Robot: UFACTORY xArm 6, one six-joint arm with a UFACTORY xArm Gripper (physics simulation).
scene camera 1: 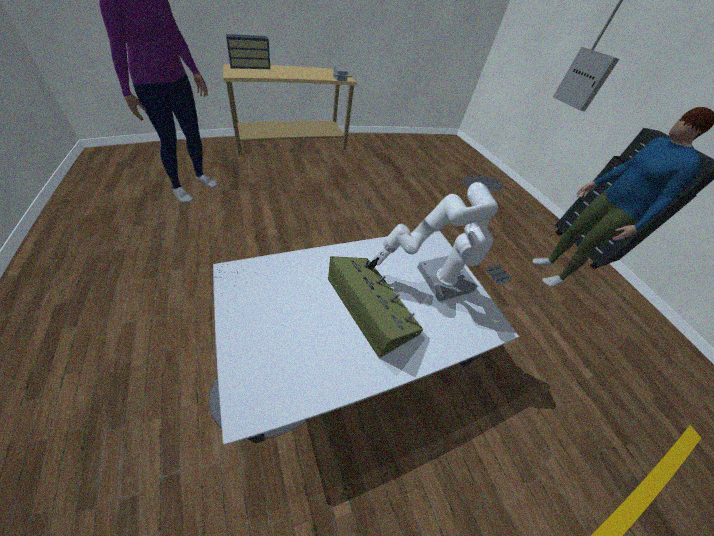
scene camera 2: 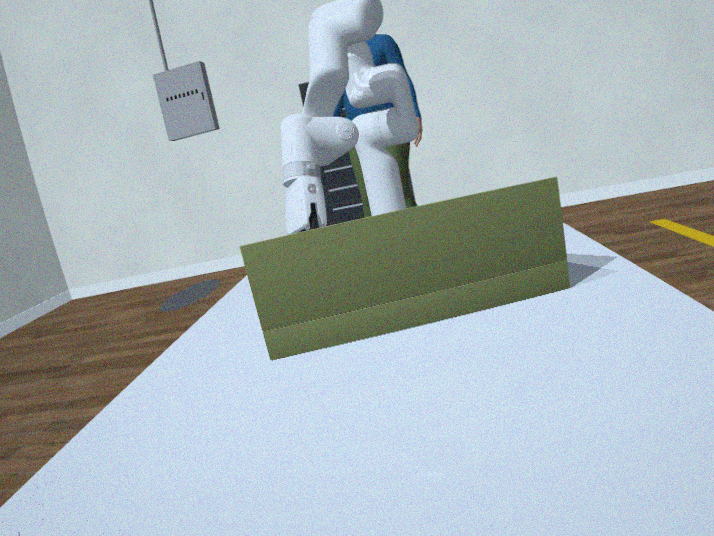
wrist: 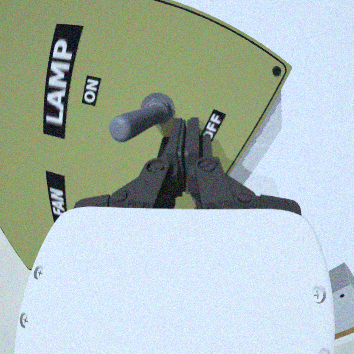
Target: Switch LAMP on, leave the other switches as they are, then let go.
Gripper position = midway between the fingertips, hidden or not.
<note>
In view: the gripper (wrist: 187,135) and a switch box (scene camera 2: 319,288).
The switch box also shows in scene camera 1 (scene camera 1: 383,321) and in the wrist view (wrist: 73,73).
</note>
